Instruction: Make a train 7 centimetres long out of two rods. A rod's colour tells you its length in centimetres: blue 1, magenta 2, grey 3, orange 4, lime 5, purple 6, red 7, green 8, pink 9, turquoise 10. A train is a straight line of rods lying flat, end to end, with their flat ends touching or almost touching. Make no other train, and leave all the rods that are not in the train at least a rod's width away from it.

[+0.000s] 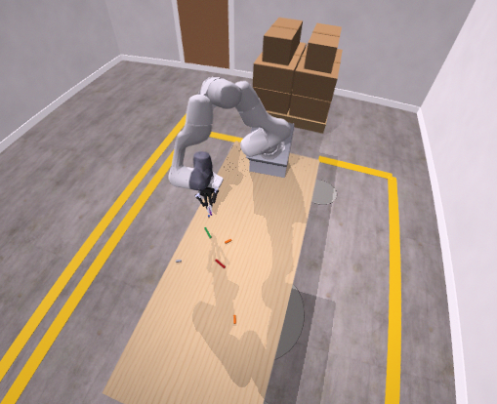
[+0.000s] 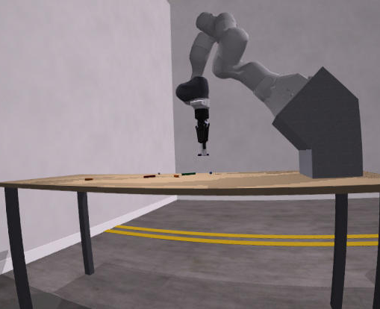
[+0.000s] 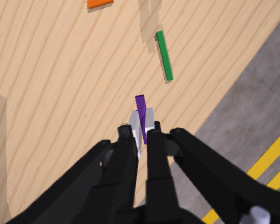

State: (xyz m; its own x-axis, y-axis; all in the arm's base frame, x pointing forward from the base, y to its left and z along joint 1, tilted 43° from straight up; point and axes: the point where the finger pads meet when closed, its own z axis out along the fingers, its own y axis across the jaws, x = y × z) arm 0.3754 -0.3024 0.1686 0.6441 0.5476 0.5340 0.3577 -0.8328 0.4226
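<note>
My gripper is now 130 mm above the small blue rod, 30 mm past it and 20 mm to the left of it. The rest, counted from my hand: purple rod 30 mm below; then red rod 270 mm ahead, 130 mm below, 90 mm to the left; then green rod 130 mm below, 80 mm ahead, 10 mm to the right.
</note>
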